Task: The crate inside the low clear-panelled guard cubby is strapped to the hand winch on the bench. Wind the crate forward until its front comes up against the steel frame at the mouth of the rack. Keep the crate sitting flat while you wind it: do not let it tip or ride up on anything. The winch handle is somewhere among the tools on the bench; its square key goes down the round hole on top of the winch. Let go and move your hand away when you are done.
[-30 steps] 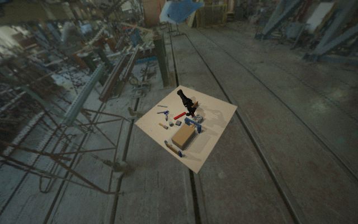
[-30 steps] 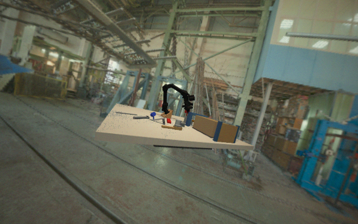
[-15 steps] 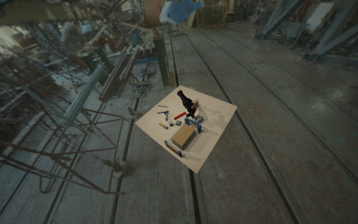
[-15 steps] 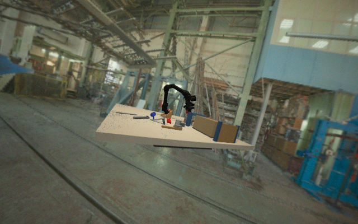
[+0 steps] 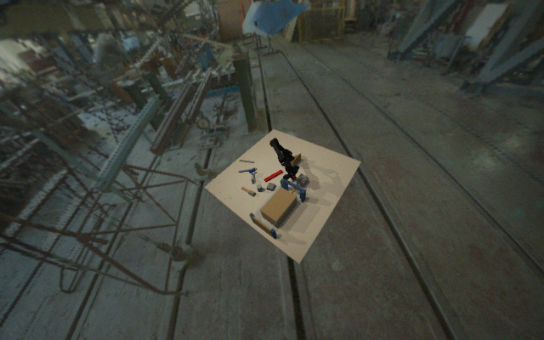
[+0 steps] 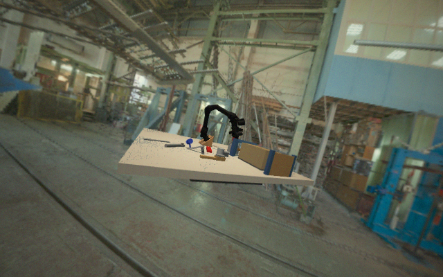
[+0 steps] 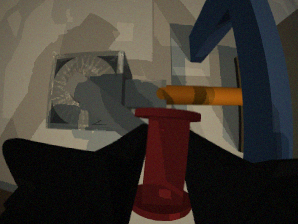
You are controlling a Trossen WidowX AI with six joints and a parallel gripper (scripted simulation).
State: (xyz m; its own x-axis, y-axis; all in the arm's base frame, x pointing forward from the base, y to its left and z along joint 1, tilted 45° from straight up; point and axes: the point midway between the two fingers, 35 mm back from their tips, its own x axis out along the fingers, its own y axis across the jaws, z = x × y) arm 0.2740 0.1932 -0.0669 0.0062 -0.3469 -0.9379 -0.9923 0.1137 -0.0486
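The winch handle lies 30 mm below my gripper tip, 30 mm behind it and 10 mm to the left of it. The rest, counted from my gripper tip: red knob: 20 mm to the right; then blue steel frame: 80 mm ahead, 40 mm to the left, 30 mm below; then grey winch: 100 mm below, 100 mm behind, 40 mm to the left.
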